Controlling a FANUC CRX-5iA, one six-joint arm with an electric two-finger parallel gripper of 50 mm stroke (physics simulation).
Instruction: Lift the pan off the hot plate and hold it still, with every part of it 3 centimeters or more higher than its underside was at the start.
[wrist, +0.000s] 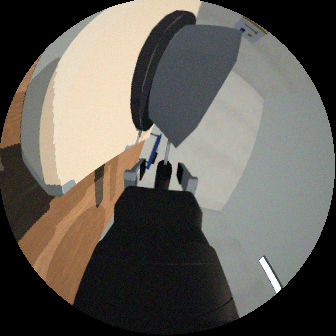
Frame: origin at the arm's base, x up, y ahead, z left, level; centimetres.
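Seen in the pictures: gripper, between the fingertips: (161, 166).
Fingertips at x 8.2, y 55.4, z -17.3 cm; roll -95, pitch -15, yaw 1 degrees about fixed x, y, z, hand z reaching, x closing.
Pixels of each thing's middle, then the offset from my fingertips to it. "spot": a spot on its surface instead. Level surfaces: height alone.
- grey pan, middle of its body: (172, 148) dx +0.4, dy -1.4, dz +3.5 cm
- grey hot plate, a spot on its surface: (95, 85) spot: dx -4.7, dy -11.8, dz +6.6 cm
- black handle, middle of its body: (156, 207) dx +2.0, dy -1.2, dz -7.3 cm
- wooden table top, height of its surface: dx -10.9 cm
The grey pan (195, 75) sits against the black round heating disc (141, 75) of the cream and grey hot plate (95, 85), in the upper middle of the wrist view. Its thin metal stem runs down to a black handle (163, 175). My gripper (161, 166) is open, with one finger on each side of the handle. A gap shows between the handle and each fingertip, wider on the right. The handle's near end meets the dark gripper body in the view, so how deep it lies between the fingers is hard to tell.
The wooden table top (75, 245) runs along the lower left, with dark shadows on it. A thin blue object (154, 150) shows beyond the left finger, partly hidden. A small sign (251, 30) is at the upper right and a white bar (270, 274) at the lower right.
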